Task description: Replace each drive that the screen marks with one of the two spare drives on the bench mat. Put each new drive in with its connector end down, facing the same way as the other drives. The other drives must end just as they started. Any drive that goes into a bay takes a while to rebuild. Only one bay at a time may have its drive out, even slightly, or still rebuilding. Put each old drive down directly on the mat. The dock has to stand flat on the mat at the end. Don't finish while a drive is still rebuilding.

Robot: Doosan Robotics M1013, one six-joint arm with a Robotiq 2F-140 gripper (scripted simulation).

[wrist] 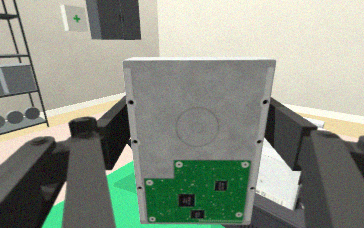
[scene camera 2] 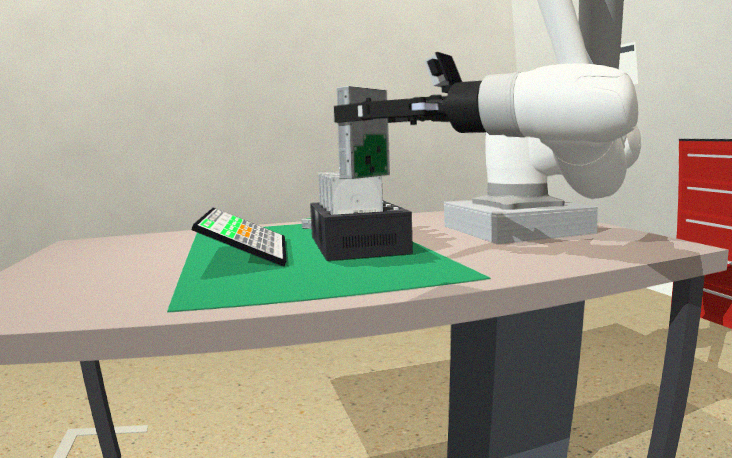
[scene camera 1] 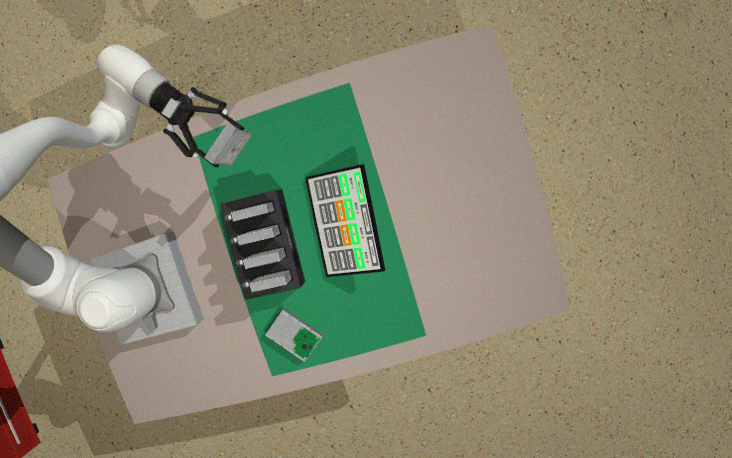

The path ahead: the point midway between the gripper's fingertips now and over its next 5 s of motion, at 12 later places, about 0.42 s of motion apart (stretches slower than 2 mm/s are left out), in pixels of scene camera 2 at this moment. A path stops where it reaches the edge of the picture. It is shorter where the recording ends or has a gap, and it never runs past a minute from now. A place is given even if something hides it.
My gripper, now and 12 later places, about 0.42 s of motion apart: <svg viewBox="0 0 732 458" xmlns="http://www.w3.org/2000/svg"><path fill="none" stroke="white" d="M357 115L357 123L358 133L358 144L359 157L359 169L360 179L360 191L361 199L361 206L361 210L361 213L365 213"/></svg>
